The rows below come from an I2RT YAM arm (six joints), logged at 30 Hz.
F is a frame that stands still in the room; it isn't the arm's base.
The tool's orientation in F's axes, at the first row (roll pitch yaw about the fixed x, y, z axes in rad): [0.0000 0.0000 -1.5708]
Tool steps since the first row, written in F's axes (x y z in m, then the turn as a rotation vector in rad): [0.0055 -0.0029 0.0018 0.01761 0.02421 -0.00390]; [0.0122 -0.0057 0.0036 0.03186 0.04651 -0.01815]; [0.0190 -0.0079 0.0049 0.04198 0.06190 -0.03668]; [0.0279 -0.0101 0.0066 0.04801 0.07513 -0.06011]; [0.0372 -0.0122 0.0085 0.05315 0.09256 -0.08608]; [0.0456 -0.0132 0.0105 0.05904 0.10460 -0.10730]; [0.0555 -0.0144 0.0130 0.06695 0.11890 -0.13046]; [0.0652 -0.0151 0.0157 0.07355 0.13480 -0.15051]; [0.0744 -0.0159 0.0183 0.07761 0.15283 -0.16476]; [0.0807 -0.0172 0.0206 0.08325 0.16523 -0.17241]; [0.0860 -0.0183 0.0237 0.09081 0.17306 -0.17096]
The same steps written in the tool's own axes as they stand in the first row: [0.0029 0.0055 0.0018 -0.02421 0.01761 -0.00390]; [0.0057 0.0122 0.0036 -0.04651 0.03186 -0.01815]; [0.0079 0.0190 0.0049 -0.06190 0.04198 -0.03668]; [0.0101 0.0279 0.0066 -0.07513 0.04801 -0.06011]; [0.0122 0.0372 0.0085 -0.09256 0.05315 -0.08608]; [0.0132 0.0456 0.0105 -0.10460 0.05904 -0.10730]; [0.0144 0.0555 0.0130 -0.11890 0.06695 -0.13046]; [0.0151 0.0652 0.0157 -0.13480 0.07355 -0.15051]; [0.0159 0.0744 0.0183 -0.15283 0.07761 -0.16476]; [0.0172 0.0807 0.0206 -0.16523 0.08325 -0.17241]; [0.0183 0.0860 0.0237 -0.17306 0.09081 -0.17096]
